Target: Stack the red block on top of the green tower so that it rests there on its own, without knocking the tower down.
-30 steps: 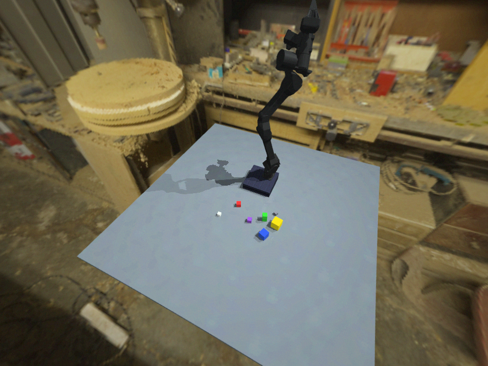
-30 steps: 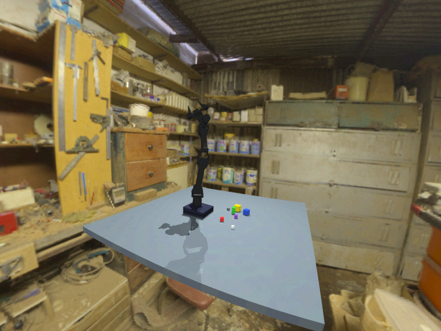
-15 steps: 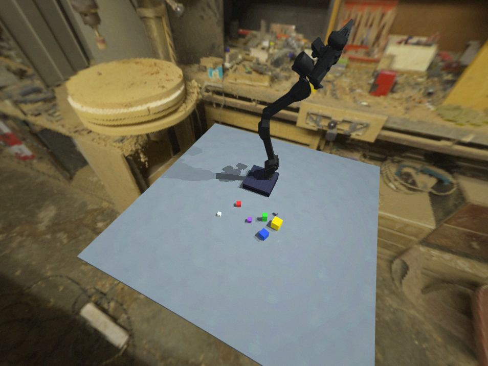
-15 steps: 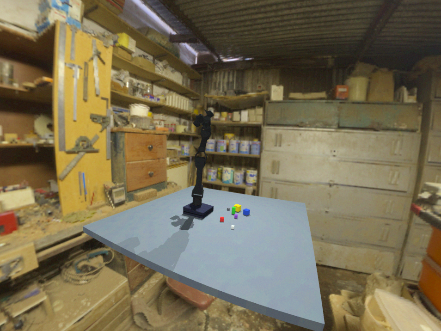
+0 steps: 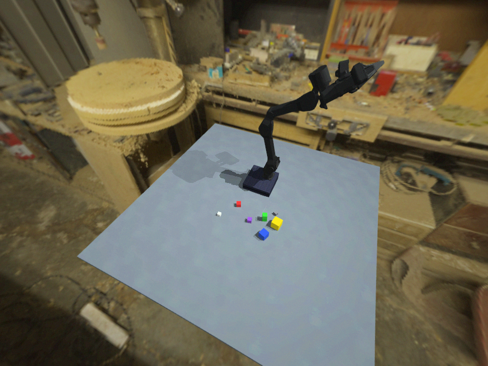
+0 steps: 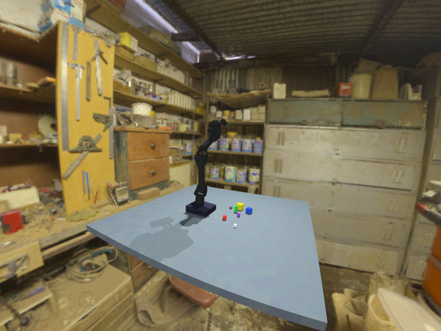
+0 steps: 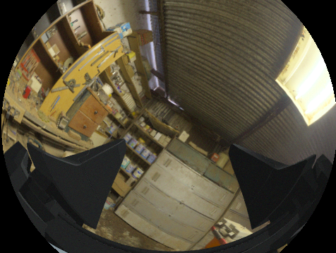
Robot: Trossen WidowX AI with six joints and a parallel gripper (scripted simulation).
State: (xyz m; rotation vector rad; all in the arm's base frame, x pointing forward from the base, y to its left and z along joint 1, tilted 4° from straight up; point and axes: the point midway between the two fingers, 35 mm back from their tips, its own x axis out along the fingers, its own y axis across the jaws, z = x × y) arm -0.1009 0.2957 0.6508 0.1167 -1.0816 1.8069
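My gripper tip is now 700 mm above the red block, 390 mm to the left of it and 330 mm short of it. The rest, counted from my gripper tip: blue block 700 mm below, 430 mm ahead, 180 mm to the right; yellow block 690 mm below, 340 mm ahead, 150 mm to the right; tiny grey block 710 mm below, 280 mm ahead, 180 mm to the right.
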